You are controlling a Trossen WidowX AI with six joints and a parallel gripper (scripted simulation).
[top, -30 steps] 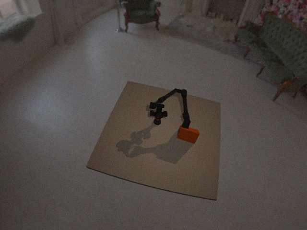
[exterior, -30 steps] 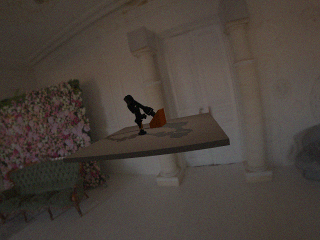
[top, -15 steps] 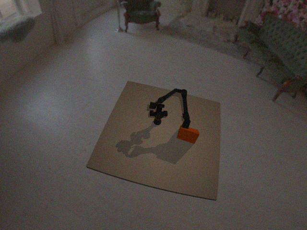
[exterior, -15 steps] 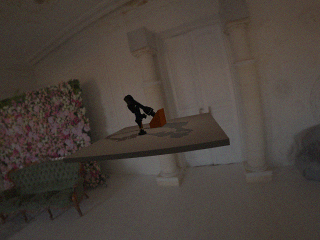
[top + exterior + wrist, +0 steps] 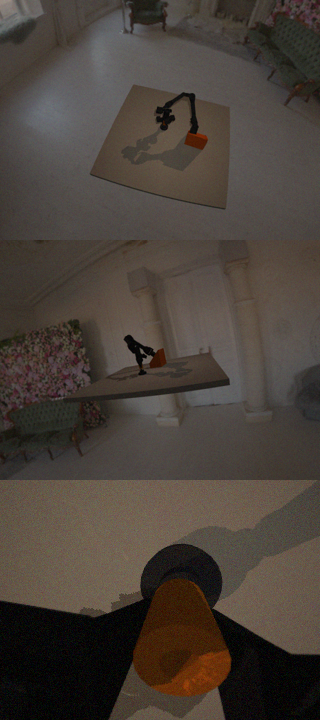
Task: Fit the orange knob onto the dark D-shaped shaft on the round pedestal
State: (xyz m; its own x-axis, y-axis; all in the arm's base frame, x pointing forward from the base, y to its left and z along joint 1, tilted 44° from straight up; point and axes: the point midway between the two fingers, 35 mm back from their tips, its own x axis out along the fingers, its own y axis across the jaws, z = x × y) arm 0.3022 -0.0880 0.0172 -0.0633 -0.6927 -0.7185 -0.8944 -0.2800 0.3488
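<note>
The orange knob lies 20 mm above my gripper tip. From my gripper tip the other things lie so: dark round pedestal (40 mm below).
</note>
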